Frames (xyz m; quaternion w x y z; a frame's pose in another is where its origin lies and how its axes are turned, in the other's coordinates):
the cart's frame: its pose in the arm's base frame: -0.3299 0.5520 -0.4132 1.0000 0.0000 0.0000 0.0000
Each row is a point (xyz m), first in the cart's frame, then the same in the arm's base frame.
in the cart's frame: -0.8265 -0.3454 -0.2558
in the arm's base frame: -1.1564 0.2066 -0.6690
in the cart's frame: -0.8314 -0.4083 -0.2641
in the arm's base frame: -1.1613 0.1437 -0.6773
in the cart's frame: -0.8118 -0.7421 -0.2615
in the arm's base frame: -1.1417 -0.1901 -0.6747
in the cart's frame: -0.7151 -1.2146 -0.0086
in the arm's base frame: -1.0450 -0.6626 -0.4218
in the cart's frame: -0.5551 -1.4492 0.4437
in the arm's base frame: -0.8850 -0.8972 0.0305
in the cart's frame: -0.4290 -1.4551 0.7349
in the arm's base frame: -0.7589 -0.9031 0.3217
